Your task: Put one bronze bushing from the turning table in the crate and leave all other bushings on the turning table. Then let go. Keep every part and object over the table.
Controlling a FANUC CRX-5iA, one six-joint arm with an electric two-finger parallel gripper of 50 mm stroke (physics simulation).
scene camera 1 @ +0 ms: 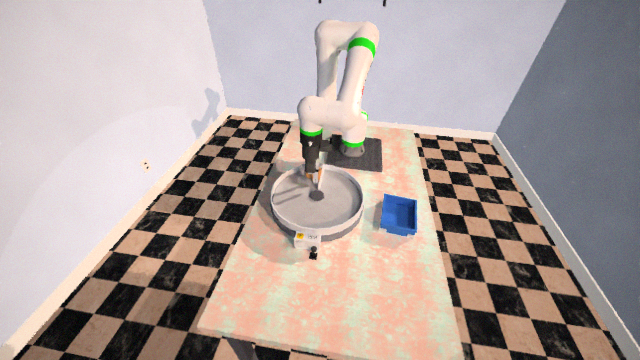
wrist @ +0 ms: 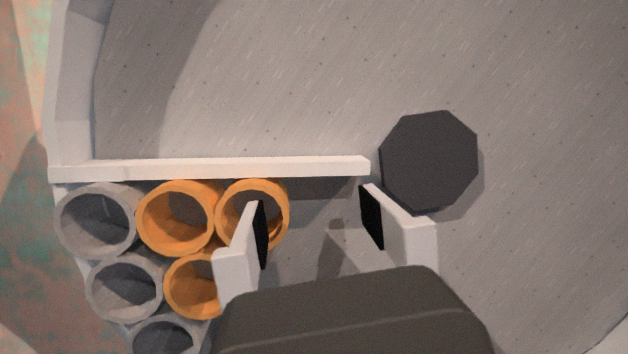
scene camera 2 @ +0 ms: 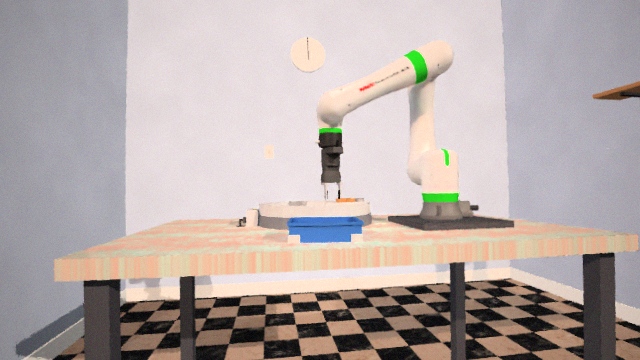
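Seen in the pictures: gripper, between the fingertips: (scene camera 1: 315, 178) (wrist: 313, 212) (scene camera 2: 333, 199); arm's base, origin of its link: (scene camera 1: 351, 150) (scene camera 2: 440, 217).
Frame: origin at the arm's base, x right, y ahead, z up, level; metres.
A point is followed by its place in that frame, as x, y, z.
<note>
Three bronze bushings (wrist: 255, 184) @(0.199, 0.310, 0.070) (wrist: 172, 237) @(0.222, 0.256, 0.056) (wrist: 187, 297) @(0.257, 0.256, 0.059), orange and upright, stand on the turning table (scene camera 1: 335, 210) @(0.138, 0.503, 0.032) (scene camera 2: 280, 209) @(0.081, 0.577, 0.045) (wrist: 300, 100) @(0.162, 0.343, 0.032). Two are side by side along a pale divider bar (wrist: 225, 167) @(0.189, 0.295, 0.057); the third touches them from below in the wrist view. Several grey bushings (wrist: 90, 239) @(0.212, 0.216, 0.058) (wrist: 162, 319) @(0.261, 0.245, 0.070) stand left of them, against the rim. My gripper (wrist: 313, 212) @(0.220, 0.336, 0.070) (scene camera 2: 332, 196) @(0.220, 0.336, 0.070) is open and empty, pointing down over the turning table. In the wrist view its left finger overlaps the rightmost bronze bushing and hides part of it. The blue crate (scene camera 1: 399, 215) @(-0.157, 0.494, -0.016) (scene camera 2: 325, 230) @(-0.211, 0.529, 0.009) shows no bushing in its visible interior.
A dark round hub (scene camera 1: 317, 195) @(0.214, 0.418, 0.040) (wrist: 430, 160) @(0.213, 0.414, 0.040) sits at the turning table's centre, beyond the divider's inner end. The turning table has a raised rim. A white control box (scene camera 1: 307, 240) @(0.259, 0.660, 0.037) (scene camera 2: 251, 218) @(0.209, 0.655, 0.008) stands at its front. The arm's dark base plate (scene camera 1: 367, 162) @(-0.073, 0.122, 0.001) lies behind.
</note>
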